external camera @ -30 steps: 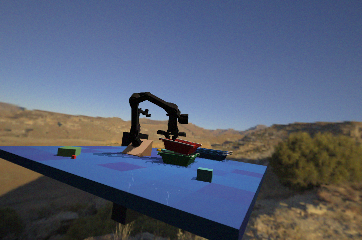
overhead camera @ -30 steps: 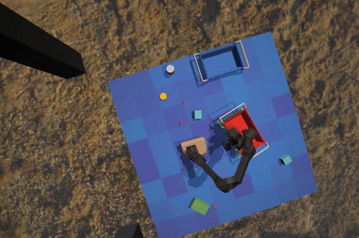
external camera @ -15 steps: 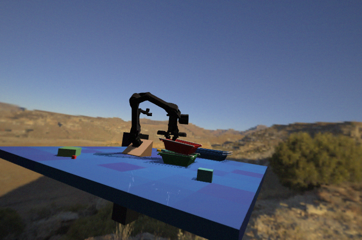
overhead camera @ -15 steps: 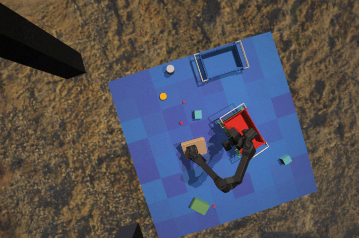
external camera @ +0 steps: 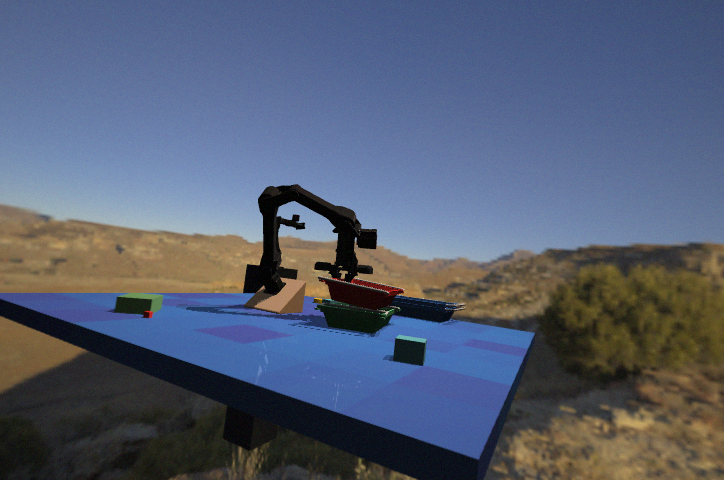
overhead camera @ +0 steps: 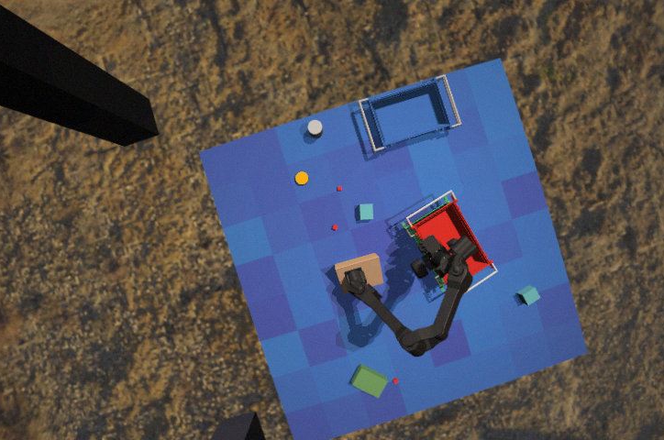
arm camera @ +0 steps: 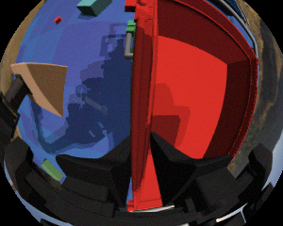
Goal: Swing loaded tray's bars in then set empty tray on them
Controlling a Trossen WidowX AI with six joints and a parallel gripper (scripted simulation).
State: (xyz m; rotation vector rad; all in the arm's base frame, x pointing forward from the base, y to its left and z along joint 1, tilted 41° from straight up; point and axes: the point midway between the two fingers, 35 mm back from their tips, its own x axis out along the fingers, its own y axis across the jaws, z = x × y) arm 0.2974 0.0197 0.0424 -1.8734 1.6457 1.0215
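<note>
My gripper tip is 8 cm short of the red tray, 3 cm below it and 2 cm to the right of it. From my gripper tip the other things lie so: small red block 8 cm below, 5 cm ahead, 1 cm to the left; small red cube 47 cm to the right, 26 cm behind, 8 cm below; green block 43 cm to the right, 36 cm behind, 7 cm below.
</note>
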